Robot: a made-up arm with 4 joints. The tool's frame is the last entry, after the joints.
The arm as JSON. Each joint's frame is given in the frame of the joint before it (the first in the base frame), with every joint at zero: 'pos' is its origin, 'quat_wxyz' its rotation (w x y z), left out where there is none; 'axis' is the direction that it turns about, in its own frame. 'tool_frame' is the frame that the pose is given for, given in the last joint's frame.
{
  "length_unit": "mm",
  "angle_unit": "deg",
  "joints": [
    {
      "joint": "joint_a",
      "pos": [
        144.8,
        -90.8,
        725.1
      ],
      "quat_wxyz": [
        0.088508,
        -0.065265,
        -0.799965,
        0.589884
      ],
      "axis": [
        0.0,
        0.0,
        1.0
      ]
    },
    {
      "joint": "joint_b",
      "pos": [
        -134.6,
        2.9,
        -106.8
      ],
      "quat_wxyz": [
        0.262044,
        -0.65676,
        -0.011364,
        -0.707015
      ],
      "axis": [
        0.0,
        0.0,
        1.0
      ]
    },
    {
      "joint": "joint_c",
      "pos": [
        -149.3,
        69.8,
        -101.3
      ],
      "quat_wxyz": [
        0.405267,
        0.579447,
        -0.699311,
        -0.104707
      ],
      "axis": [
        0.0,
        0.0,
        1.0
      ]
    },
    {
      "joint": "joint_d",
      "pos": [
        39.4,
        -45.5,
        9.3
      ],
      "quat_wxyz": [
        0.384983,
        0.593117,
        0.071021,
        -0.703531
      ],
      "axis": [
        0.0,
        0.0,
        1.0
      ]
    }
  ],
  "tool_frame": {
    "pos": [
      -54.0,
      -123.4,
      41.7
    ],
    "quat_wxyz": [
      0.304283,
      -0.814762,
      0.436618,
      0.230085
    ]
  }
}
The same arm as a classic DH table. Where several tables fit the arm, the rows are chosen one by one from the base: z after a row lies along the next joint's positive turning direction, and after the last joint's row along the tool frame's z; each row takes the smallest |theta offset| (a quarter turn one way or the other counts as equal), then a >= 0, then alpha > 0; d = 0 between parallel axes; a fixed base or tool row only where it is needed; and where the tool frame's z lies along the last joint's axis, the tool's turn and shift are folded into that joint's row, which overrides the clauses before.
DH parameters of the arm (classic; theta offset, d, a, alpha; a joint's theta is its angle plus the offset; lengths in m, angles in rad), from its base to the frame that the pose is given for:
base (fixed): -0.2303 0.7418 0.1617 1.8634
joint_a: -1.2661 -0.0318 0.0517 1.4333
joint_b: 0.7767 -0.1367 -0.1266 2.2778
joint_c: -0.3249 0.1497 0.0599 1.2804
joint_d: -1.0338 -0.0783 -0.0725 -2.3588
tool (fixed): 1.1394 -0.161 0 0

